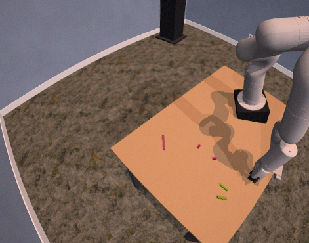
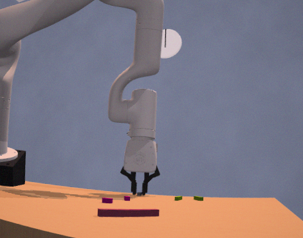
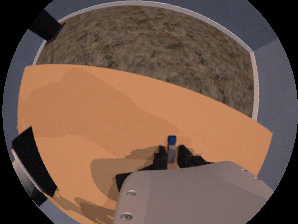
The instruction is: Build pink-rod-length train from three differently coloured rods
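The grey rod lies 2 cm below my hand. Also, from my hand: blue rod: 2 cm to the left, 2 cm below; then pink rod: 12 cm ahead, 50 cm to the right, 2 cm below.
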